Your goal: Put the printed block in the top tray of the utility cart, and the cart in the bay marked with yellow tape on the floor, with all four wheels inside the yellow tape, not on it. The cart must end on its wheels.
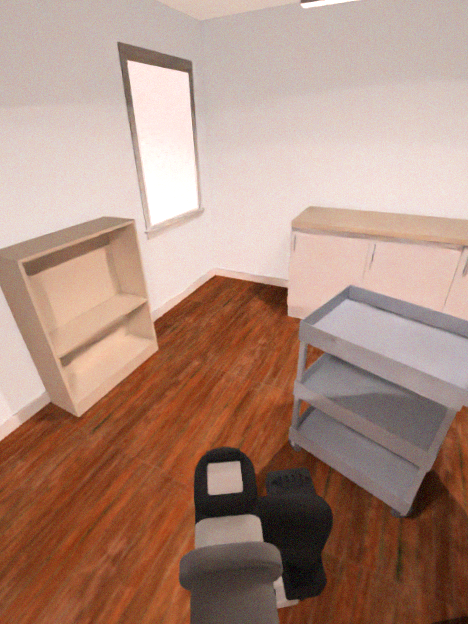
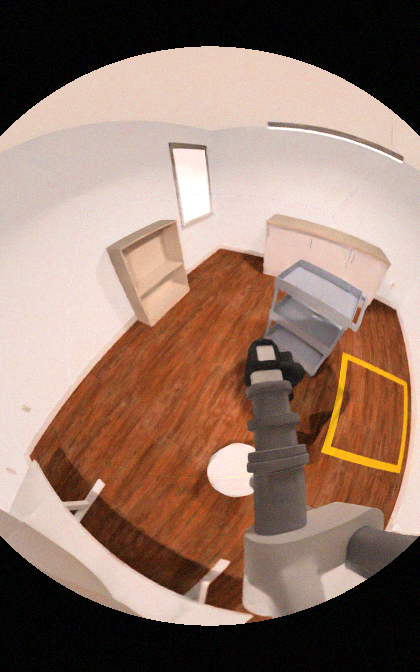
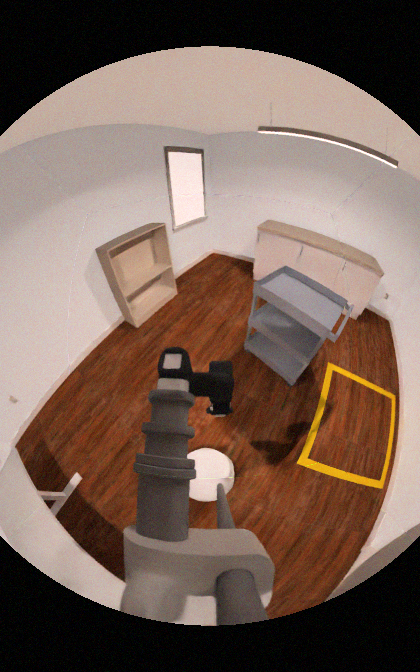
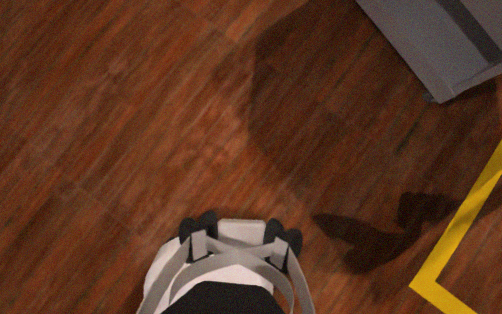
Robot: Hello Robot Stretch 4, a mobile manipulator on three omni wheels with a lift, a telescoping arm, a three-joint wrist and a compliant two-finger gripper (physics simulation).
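Note:
The grey three-tier utility cart (image 1: pixel 372 363) (image 2: pixel 312 304) (image 3: pixel 290 311) (image 4: pixel 430 50) stands upright on its wheels, outside the bay. Its top tray holds nothing that I can see. The yellow tape bay (image 2: pixel 338 400) (image 3: pixel 314 422) (image 4: pixel 462 217) lies on the floor to the right of the cart, nearer to me. My gripper (image 4: pixel 241 231) (image 3: pixel 220 411) points down over the floor, left of the cart and the bay. It is shut on the pale printed block (image 4: pixel 241 230), which sits between the dark fingertips. The far wheels of the cart are hidden.
A beige open shelf (image 1: pixel 40 347) (image 2: pixel 129 285) (image 3: pixel 116 285) stands by the left wall. A low white cabinet (image 1: pixel 327 267) (image 2: pixel 290 250) (image 3: pixel 275 255) stands behind the cart. White table legs (image 2: pixel 90 502) show at the lower left. A pale disc (image 2: pixel 227 470) (image 3: pixel 210 475) shows beside my arm.

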